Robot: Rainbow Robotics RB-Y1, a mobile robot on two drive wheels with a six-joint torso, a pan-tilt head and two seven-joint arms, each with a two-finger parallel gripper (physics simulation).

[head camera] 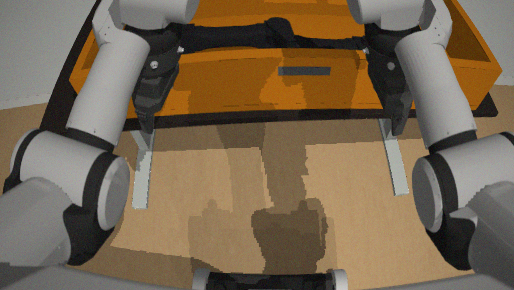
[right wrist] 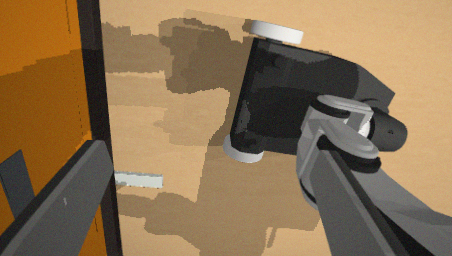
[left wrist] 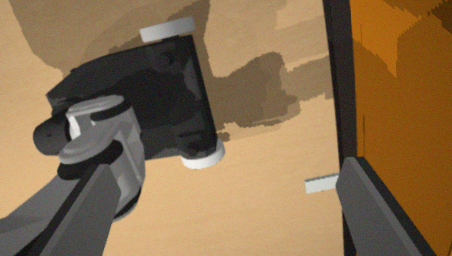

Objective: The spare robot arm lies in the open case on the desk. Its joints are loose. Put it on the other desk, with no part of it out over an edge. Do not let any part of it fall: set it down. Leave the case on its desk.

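Places are measured from the robot's base along level axes (x ahead, y left, z up), in millimetres.
Pixels of known places: left gripper, fingertip midpoint: (head camera: 158, 108) (left wrist: 226, 176); right gripper, fingertip midpoint: (head camera: 387, 110) (right wrist: 213, 159).
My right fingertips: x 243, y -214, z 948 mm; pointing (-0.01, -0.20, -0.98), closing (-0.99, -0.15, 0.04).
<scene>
Behind a point stands the place of what it marks.
The black spare arm (head camera: 227, 36) lies lengthwise in the open orange case (head camera: 220, 97) {x 398, y 128, z 780 mm} (left wrist: 405, 115) {x 396, y 163, z 831 mm} (right wrist: 40, 95) {x 414, y -167, z 812 mm}. Its middle shows over the case's front wall; both ends are hidden behind my wrists. The case stands on a dark desk (head camera: 250, 116) {x 383, y 58, z 721 mm} (left wrist: 343, 100) {x 380, y 140, z 721 mm} (right wrist: 95, 90) {x 400, y -146, z 721 mm}. My left gripper (head camera: 146, 126) (left wrist: 226, 176) {x 243, y 213, z 947 mm} is open and empty, pointing down at the front of the case, near its left part in the head view. My right gripper (head camera: 398, 128) (right wrist: 213, 159) {x 243, y -214, z 948 mm} is open and empty, likewise at the right part. The other desk does not show in these views.
Pale desk feet (head camera: 142, 180) (left wrist: 321, 184) (right wrist: 140, 180) reach out over the wooden floor under the desk's front edge. My black wheeled base (left wrist: 165, 90) {x -46, y 65, z 191 mm} (right wrist: 285, 85) {x -74, y -85, z 178 mm} stands on the floor back from the desk. A grey wall (head camera: 35, 45) {x 1084, y 1347, z 500 mm} rises behind the desk.
</scene>
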